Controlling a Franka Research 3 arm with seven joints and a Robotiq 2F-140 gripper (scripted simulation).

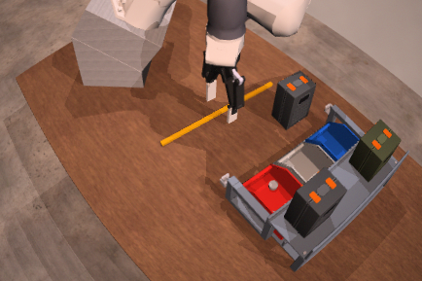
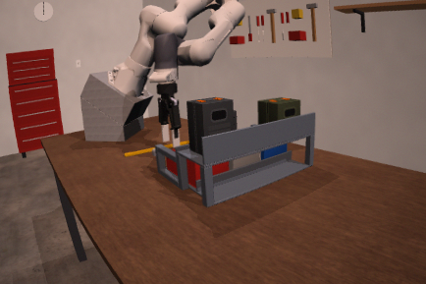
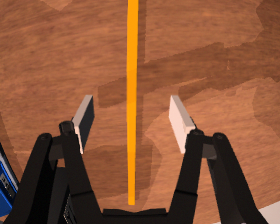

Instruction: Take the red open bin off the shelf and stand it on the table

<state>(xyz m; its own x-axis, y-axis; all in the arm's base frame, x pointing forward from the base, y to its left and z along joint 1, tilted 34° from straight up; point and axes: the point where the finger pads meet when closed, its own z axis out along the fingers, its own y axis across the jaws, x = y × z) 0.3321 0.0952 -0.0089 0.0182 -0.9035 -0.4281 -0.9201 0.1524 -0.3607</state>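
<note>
My gripper is now 30 mm above the yellow bar. Round my hand: blue bin (310 mm ahead, 160 mm to the left); then red bin (310 mm ahead, 60 mm to the right); then white bin (310 mm ahead, 50 mm to the left).
</note>
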